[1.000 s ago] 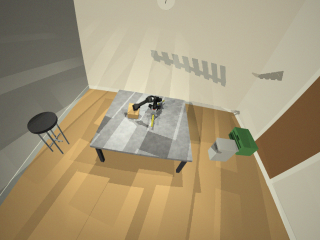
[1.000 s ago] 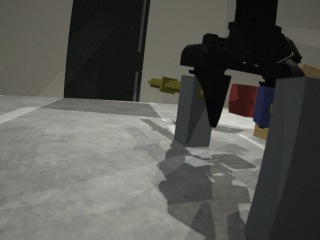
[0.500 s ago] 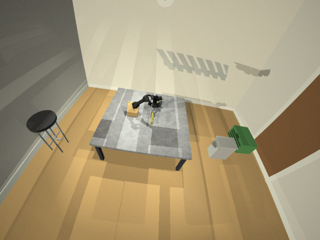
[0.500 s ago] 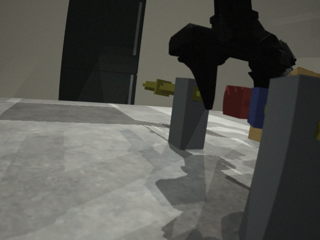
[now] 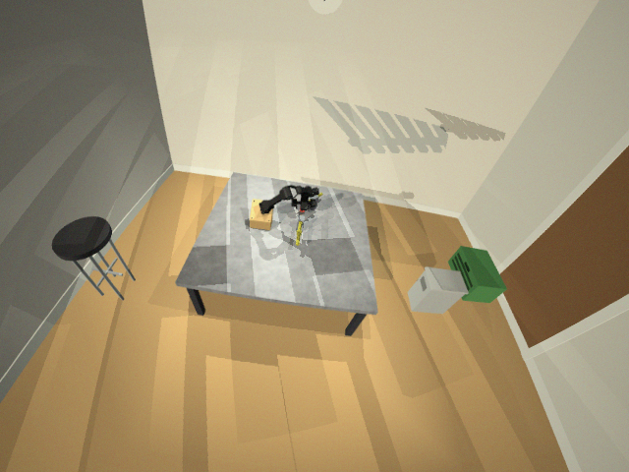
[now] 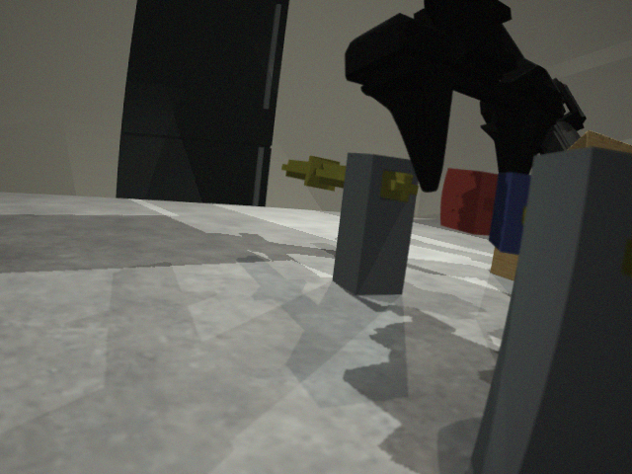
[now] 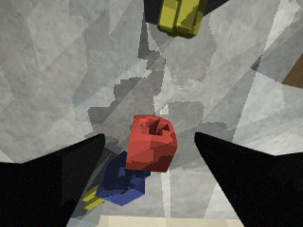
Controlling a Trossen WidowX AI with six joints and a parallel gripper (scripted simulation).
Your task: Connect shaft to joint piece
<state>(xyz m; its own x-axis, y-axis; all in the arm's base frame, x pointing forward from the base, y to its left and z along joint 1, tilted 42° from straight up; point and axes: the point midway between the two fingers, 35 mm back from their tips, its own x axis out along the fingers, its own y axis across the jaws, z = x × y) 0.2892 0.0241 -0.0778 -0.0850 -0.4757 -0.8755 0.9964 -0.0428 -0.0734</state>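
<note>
Now: gripper tip 1 cm to the right of the red square joint piece.
</note>
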